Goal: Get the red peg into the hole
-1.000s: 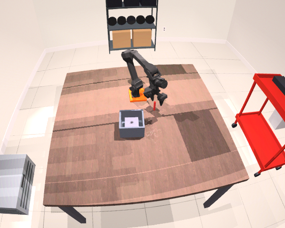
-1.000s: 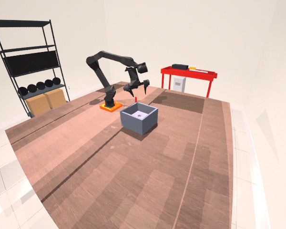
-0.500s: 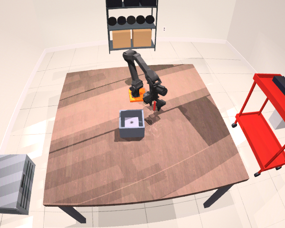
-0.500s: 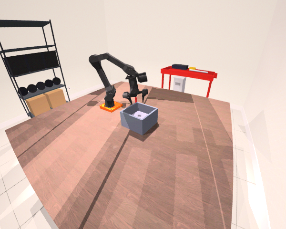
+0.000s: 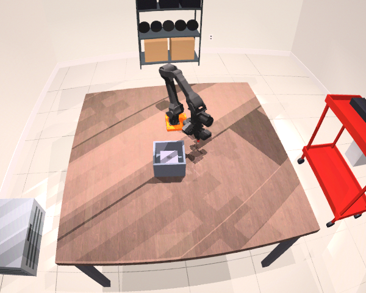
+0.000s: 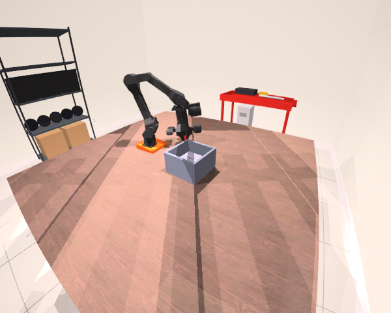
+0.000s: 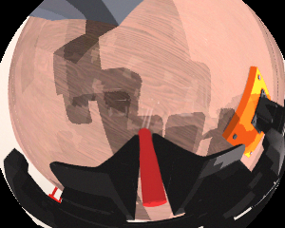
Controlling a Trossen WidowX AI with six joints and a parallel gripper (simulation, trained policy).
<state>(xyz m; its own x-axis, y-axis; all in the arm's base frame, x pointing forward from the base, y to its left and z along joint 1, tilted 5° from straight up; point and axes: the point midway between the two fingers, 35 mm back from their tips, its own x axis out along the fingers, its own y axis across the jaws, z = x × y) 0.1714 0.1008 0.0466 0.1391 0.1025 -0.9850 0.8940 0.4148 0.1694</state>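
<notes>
My gripper tip is 14 cm short of the grey box, 19 cm to the left of it and 1 cm below it. Also, from my gripper tip: red peg 2 cm above.
</notes>
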